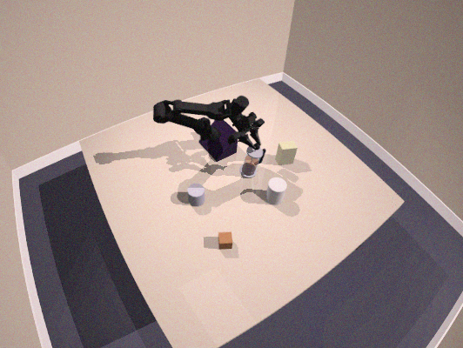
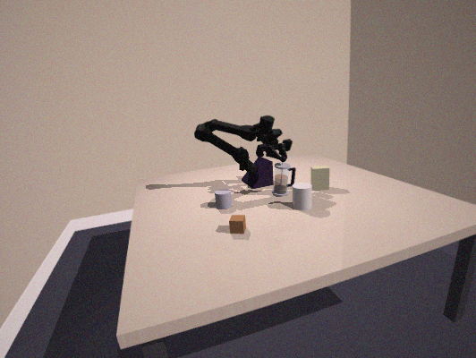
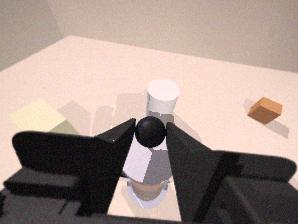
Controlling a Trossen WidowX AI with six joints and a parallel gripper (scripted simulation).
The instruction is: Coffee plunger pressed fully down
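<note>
Now: the coffee press 20 mm behind my gripper tip, 10 mm to the left of it and 90 mm below it. Round my gripper tip: white cylinder (160 mm ahead, 130 mm below); then pale yellow block (190 mm to the left, 120 mm below).
</note>
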